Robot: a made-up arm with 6 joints.
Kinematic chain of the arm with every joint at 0, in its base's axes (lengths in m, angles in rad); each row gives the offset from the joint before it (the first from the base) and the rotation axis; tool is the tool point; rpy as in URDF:
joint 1: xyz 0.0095 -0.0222 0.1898 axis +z
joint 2: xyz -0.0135 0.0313 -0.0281 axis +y
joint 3: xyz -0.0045 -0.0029 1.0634 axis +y
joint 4: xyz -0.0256 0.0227 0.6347 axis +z
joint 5: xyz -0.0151 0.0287 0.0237 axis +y
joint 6: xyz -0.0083 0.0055 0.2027 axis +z
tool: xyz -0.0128 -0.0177 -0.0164 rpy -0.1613 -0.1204 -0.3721
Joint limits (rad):
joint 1: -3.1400..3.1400
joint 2: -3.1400..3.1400
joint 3: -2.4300..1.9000
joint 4: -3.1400..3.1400
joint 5: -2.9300..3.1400
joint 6: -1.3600..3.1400
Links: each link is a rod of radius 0.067 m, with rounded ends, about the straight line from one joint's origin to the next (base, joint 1, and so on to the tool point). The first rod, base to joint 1, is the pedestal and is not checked.
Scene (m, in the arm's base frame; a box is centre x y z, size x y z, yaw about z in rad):
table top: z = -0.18
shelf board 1: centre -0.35 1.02 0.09 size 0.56 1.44 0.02 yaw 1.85
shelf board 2: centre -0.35 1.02 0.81 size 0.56 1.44 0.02 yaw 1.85
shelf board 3: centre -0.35 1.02 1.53 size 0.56 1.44 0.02 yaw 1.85
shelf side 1: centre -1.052 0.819 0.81 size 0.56 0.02 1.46 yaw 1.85
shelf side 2: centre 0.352 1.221 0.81 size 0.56 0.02 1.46 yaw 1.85
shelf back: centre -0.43 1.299 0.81 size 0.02 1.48 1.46 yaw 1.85
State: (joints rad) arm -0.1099 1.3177 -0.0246 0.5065 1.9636 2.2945
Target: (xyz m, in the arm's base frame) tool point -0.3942 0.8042 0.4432
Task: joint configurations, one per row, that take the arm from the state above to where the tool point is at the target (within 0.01 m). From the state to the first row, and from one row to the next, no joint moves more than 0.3 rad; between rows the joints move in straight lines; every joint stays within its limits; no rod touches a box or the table.
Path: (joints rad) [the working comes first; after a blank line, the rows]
Joints at the target: -0.8772 -0.6265 -2.1384 1.0685 1.6532 2.3660
Straight joint move there: touches shelf board 2.

1: -0.0095 1.0886 -0.2745 0.6014 2.1246 2.1930
2: 0.0909 0.8595 -0.5244 0.6962 2.2855 2.0916
3: 0.1913 0.6304 -0.7743 0.7911 2.4465 1.9901
4: 0.0443 0.4392 -1.0502 0.9151 2.3037 2.0617
5: -0.1028 0.2481 -1.3262 1.0391 2.1610 2.1334
6: -0.2498 0.0570 -1.6021 1.1630 2.0182 2.2051
7: -0.3968 -0.1342 -1.8781 1.2870 1.8754 2.2767
8: -0.5439 -0.3253 -2.1540 1.4109 1.7327 2.3484
9: -0.6909 -0.5164 -2.4300 1.5349 1.5899 2.4201
10: -0.7841 -0.5715 -2.2842 1.3017 1.6216 2.3930
11: -0.8772 -0.6265 -2.1384 1.0685 1.6532 2.3660

